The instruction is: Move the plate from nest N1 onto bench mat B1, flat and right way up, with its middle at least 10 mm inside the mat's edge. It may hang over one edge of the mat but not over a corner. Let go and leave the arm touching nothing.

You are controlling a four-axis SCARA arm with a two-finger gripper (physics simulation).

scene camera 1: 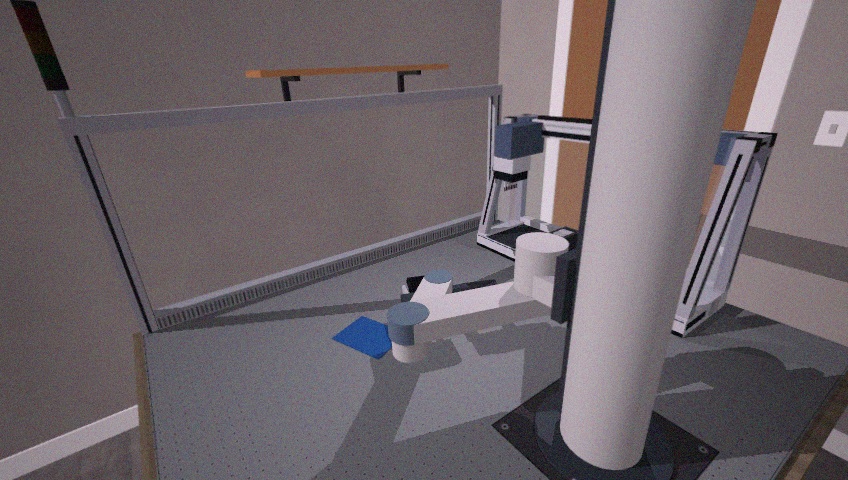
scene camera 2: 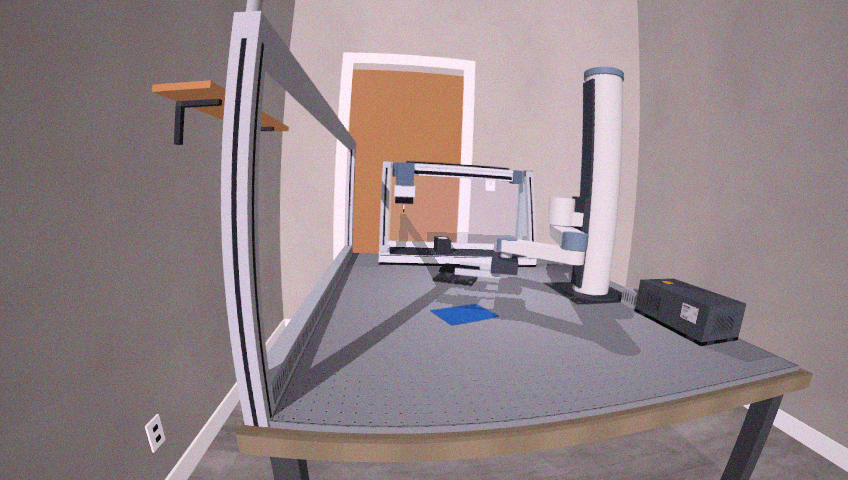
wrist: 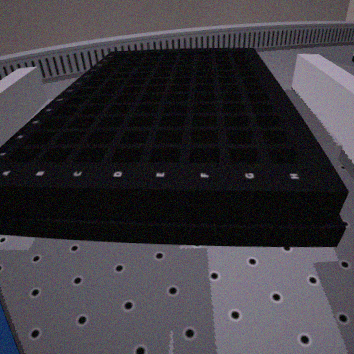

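Seen in the pictures: gripper, fingertip midpoint: [scene camera 2: 457,267] [wrist: 166,80]; arm's base at its link origin: [scene camera 1: 598,442] [scene camera 2: 589,294].
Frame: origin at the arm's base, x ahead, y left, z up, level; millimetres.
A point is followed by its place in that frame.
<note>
The black plate [wrist: 170,125] {x 534, y 34, z 114 mm} [scene camera 2: 448,268] {x 606, y 48, z 117 mm} is flat and right way up, well labels upward, between the pale fingers of my gripper [wrist: 166,80] {x 570, y 23, z 115 mm} [scene camera 2: 455,270] {x 570, y 23, z 115 mm}, which is shut on it. Perforated bench shows below the plate in the wrist view. In scene camera 1 the arm hides most of the gripper and plate. Nest N1 [scene camera 2: 455,279] {x 536, y -155, z 25 mm} is a low dark stand, just below the plate in scene camera 2. The blue bench mat B1 [scene camera 1: 358,336] {x 593, y 233, z 15 mm} [scene camera 2: 464,314] {x 579, y 216, z 15 mm} lies apart from the plate, nearer scene camera 2; a corner of the mat [wrist: 6,332] {x 541, y 127, z 15 mm} shows at bottom left in the wrist view.
A gantry frame [scene camera 1: 495,243] {x 744, y -451, z 53 mm} [scene camera 2: 404,259] {x 728, y -450, z 41 mm} stands at the far end, with a black block [scene camera 2: 442,243] {x 539, y -515, z 113 mm} on its deck. The arm's column [scene camera 1: 630,237] {x -27, y 70, z 474 mm} [scene camera 2: 602,178] {x 40, y 63, z 465 mm} stands on the bench. A framed screen [scene camera 1: 285,111] {x 1004, y 204, z 594 mm} runs along one side. A dark box [scene camera 2: 690,309] {x -34, y 488, z 100 mm} stands near the right edge.
</note>
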